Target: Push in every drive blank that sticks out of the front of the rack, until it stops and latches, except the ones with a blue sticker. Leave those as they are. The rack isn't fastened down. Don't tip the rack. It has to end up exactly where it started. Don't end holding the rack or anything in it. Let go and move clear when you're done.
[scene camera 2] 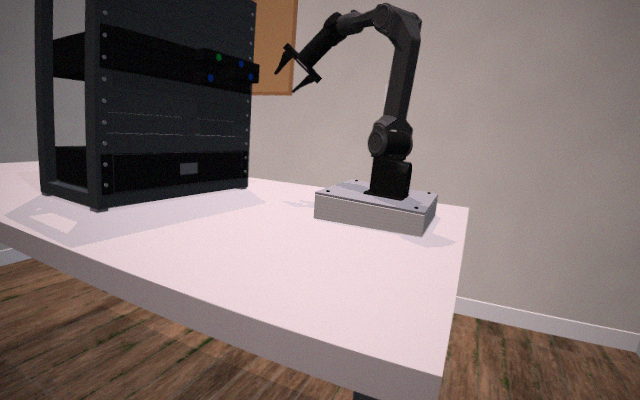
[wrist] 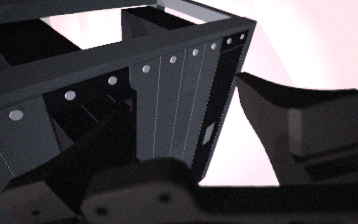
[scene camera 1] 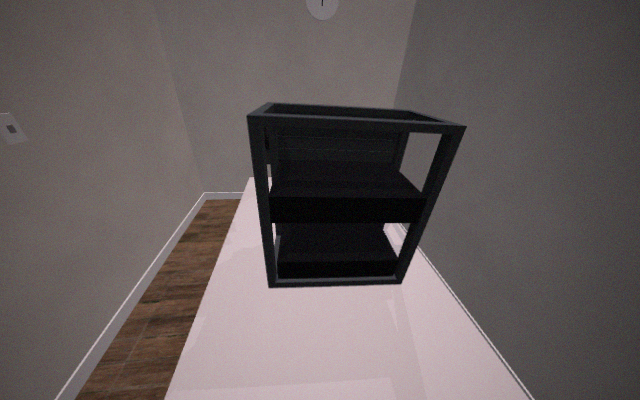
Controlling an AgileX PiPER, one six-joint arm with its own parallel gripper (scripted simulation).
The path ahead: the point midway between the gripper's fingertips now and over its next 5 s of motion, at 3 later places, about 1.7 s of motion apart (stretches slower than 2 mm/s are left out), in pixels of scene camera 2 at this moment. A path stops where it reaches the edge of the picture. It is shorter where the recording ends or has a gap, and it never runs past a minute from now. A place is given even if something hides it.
My gripper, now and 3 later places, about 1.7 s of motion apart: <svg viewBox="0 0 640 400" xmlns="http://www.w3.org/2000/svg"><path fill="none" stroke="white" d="M284 82L288 109L266 87L286 57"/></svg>
